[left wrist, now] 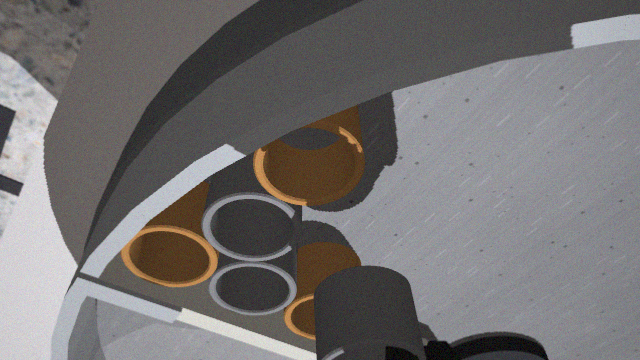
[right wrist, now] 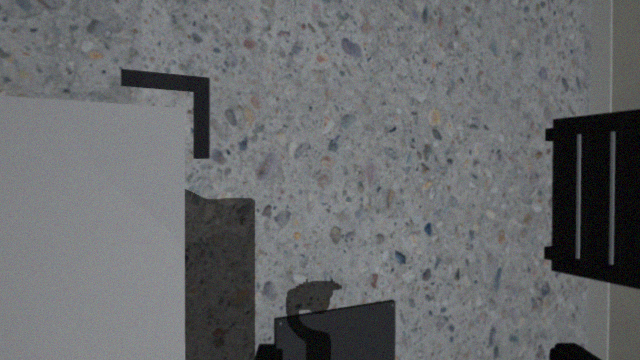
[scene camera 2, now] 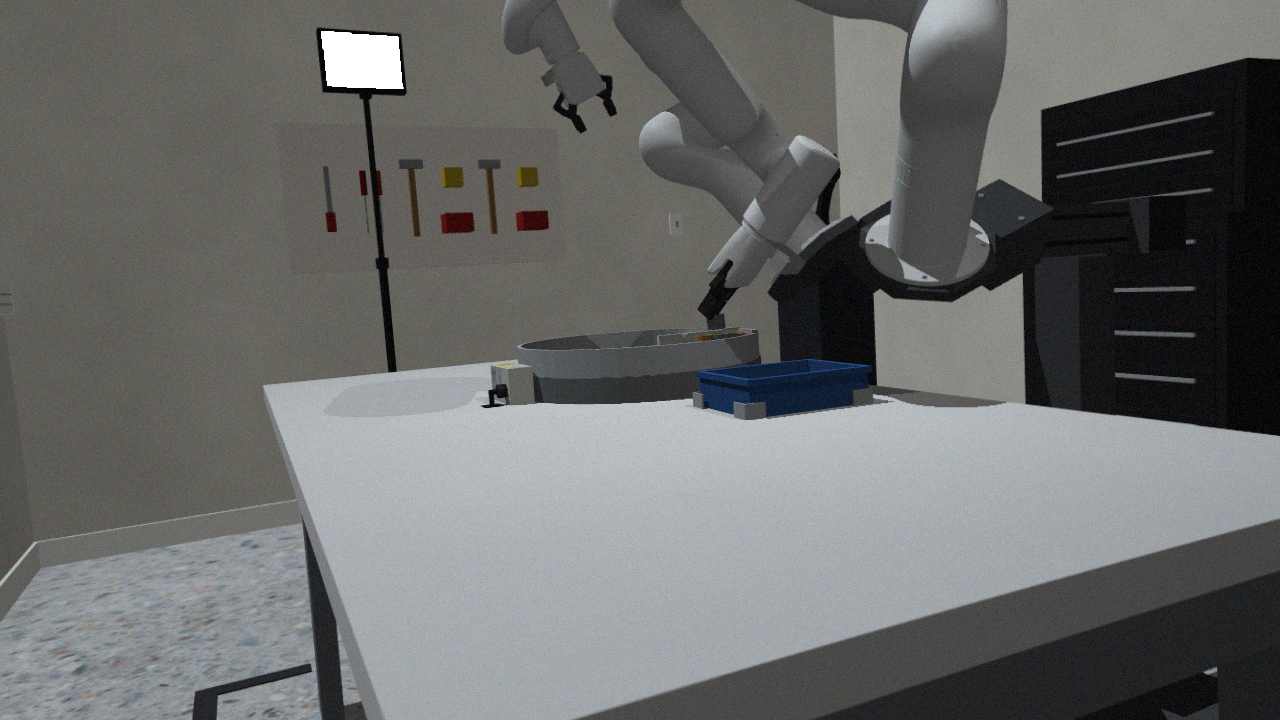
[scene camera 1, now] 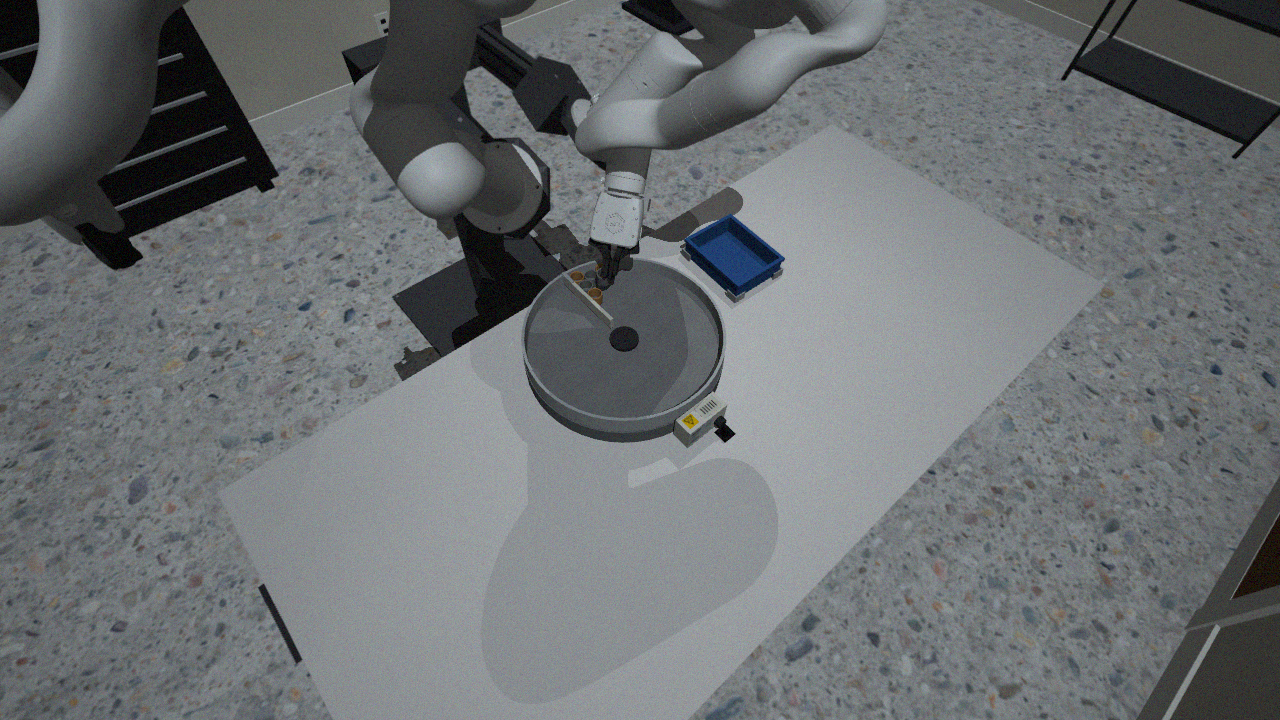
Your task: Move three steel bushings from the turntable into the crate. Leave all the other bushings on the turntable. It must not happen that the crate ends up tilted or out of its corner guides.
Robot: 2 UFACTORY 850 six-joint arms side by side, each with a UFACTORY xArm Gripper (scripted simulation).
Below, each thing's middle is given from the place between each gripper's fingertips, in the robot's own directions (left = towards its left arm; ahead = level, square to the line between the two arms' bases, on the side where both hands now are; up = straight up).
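Blue crate (scene camera 2: 797, 392): 8 cm ahead of my left hand (scene camera 2: 705, 314), 31 cm to the left of that hand and 11 cm below it. By its middle, the blue crate is nearer to my left hand than to my right hand.
My right hand (scene camera 1: 105, 229) is 550 mm above the blue crate, 970 mm to the right of it and 190 mm short of it.
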